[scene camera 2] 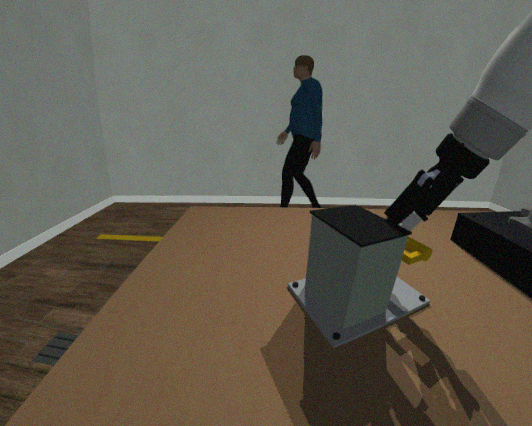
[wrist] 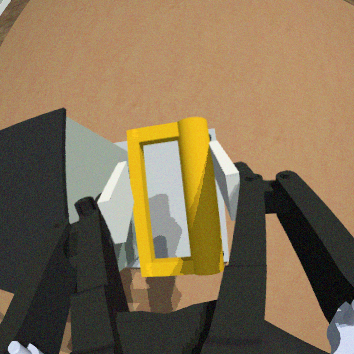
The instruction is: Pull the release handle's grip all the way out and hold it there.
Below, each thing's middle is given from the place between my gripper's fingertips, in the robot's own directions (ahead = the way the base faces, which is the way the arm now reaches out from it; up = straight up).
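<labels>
It's the base plate [scene camera 2: 404,299] that I'm seeing, 100 mm below my hand, 60 mm to the left of it and 50 mm ahead of it.
</labels>
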